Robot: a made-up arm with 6 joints. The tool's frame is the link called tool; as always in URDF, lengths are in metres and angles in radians.
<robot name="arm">
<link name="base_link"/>
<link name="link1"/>
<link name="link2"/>
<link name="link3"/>
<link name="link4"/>
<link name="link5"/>
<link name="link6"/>
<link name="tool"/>
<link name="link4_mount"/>
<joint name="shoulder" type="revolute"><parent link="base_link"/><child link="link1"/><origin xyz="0 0 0.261" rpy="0 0 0"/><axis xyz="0 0 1"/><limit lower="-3.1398" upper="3.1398" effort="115" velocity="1"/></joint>
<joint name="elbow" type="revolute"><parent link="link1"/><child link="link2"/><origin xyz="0 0 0" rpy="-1.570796 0 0"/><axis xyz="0 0 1"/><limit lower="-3.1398" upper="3.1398" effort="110" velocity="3"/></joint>
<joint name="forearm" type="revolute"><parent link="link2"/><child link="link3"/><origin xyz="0 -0.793 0" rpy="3.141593 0 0"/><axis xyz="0 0 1"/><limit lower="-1.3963" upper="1.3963" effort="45" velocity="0.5"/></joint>
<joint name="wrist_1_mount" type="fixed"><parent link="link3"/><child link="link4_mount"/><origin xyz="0 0 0" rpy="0 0 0"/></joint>
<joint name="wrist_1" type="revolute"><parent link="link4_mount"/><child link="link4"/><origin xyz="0 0 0" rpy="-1.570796 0 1.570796"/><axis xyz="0 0 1"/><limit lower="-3.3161" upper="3.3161" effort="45" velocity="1.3"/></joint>
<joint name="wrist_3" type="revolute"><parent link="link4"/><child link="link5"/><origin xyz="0 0 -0.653" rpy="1.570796 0 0"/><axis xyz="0 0 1"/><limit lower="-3.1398" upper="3.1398" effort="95" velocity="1.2"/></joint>
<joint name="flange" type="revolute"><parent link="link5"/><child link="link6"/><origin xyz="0 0 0.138" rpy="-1.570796 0 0"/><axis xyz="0 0 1"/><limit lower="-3.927" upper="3.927" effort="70" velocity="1.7"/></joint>
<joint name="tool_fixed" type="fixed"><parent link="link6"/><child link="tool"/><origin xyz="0 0 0" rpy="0 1.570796 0"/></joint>
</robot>
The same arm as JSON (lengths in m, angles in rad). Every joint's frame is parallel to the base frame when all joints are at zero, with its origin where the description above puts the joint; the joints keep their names.
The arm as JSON. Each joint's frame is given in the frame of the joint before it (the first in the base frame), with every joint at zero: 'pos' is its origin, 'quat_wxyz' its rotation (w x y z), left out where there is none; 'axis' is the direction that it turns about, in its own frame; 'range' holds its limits. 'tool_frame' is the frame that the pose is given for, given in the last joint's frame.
{"length_unit": "m", "angle_unit": "rad", "joints": [{"joint": "shoulder", "pos": [0.0, 0.0, 0.261], "axis": [0.0, 0.0, 1.0], "range": [-3.1398, 3.1398]}, {"joint": "elbow", "pos": [0.0, 0.0, 0.0], "axis": [0.0, 1.0, 0.0], "range": [-3.1398, 3.1398]}, {"joint": "forearm", "pos": [0.0, 0.0, 0.793], "axis": [0.0, -1.0, 0.0], "range": [-1.3963, 1.3963]}, {"joint": "wrist_1", "pos": [0.0, 0.0, 0.0], "axis": [-1.0, 0.0, 0.0], "range": [-3.3161, 3.3161]}, {"joint": "wrist_3", "pos": [0.653, 0.0, 0.0], "axis": [0.0, -1.0, 0.0], "range": [-3.1398, 3.1398]}, {"joint": "flange", "pos": [0.0, -0.138, 0.0], "axis": [-1.0, 0.0, 0.0], "range": [-3.927, 3.927]}], "tool_frame": {"pos": [0.0, 0.0, 0.0], "quat_wxyz": [1.0, 0.0, 0.0, 0.0]}}
